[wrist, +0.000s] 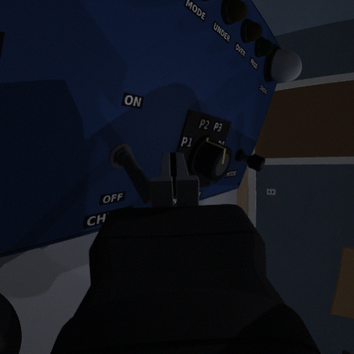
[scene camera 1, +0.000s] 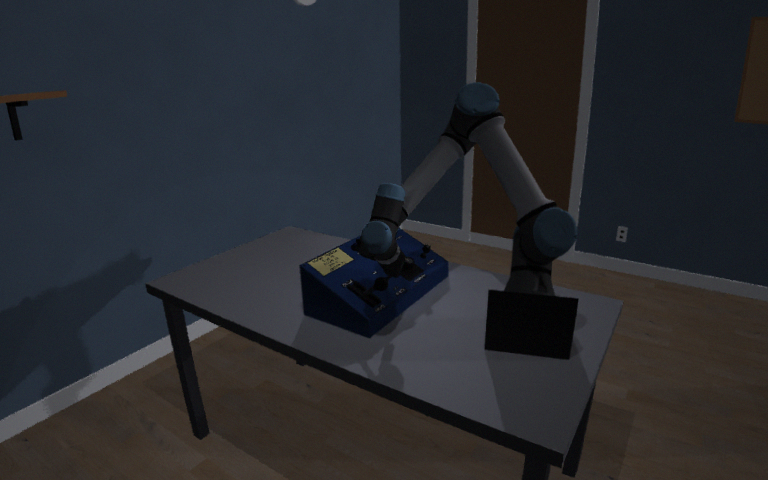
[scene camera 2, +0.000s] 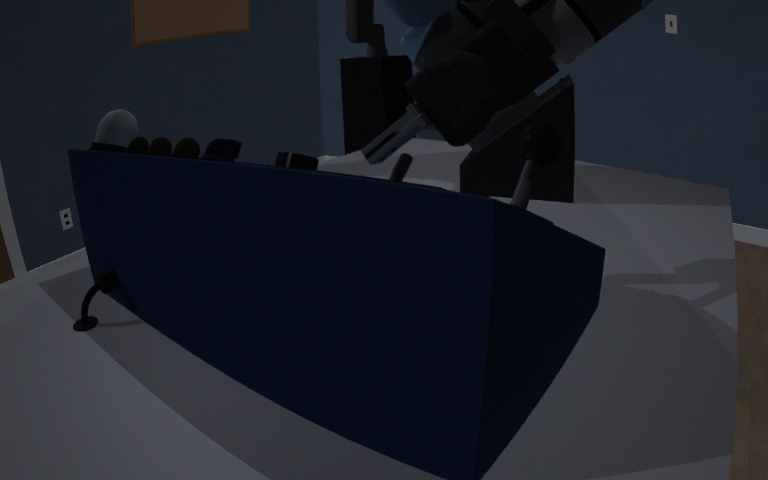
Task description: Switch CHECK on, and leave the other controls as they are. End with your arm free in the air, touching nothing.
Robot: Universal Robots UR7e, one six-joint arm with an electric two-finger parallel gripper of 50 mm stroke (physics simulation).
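Seen in the pictures: gripper, fingertip midpoint: [scene camera 2: 370,157]; arm's base at its link origin: [scene camera 1: 528,304] [scene camera 2: 507,124].
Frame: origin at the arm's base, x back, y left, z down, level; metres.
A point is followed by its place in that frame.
The CHECK switch is a toggle lever [scene camera 2: 401,168] @(x -0.422, y 0.077, z -0.023 m) [wrist: 133,173] on the sloping face of the blue console [scene camera 1: 334,308] @(x -0.497, y 0.264, z 0.033 m) [scene camera 2: 294,254] @(x -0.627, y 0.150, z -0.032 m) [wrist: 45,55]. In the wrist view it stands between the ON label [wrist: 132,101] and the OFF label [wrist: 112,198]. Its tip leans down and right in that view, on the OFF side; the CHECK label [wrist: 96,220] is partly hidden. My gripper [scene camera 2: 368,156] @(x -0.430, y 0.050, z -0.033 m) [wrist: 172,165] is shut and empty. Its fingertips are beside the lever, on the side towards the P1-P3 knob [wrist: 212,159]. Whether they touch the lever or the panel, I cannot tell.
A ball-topped lever [scene camera 2: 523,183] @(x -0.418, y 0.194, z -0.025 m) stands at the console's end. Several lamps, a white dome [wrist: 285,65] and a small black knob [wrist: 255,162] are on the other side. A black upright panel [scene camera 1: 531,324] @(x 0.043, y 0.107, z -0.001 m) stands near the arm's base on the table [scene camera 1: 453,390] @(x -0.062, y 0.346, z 0.095 m).
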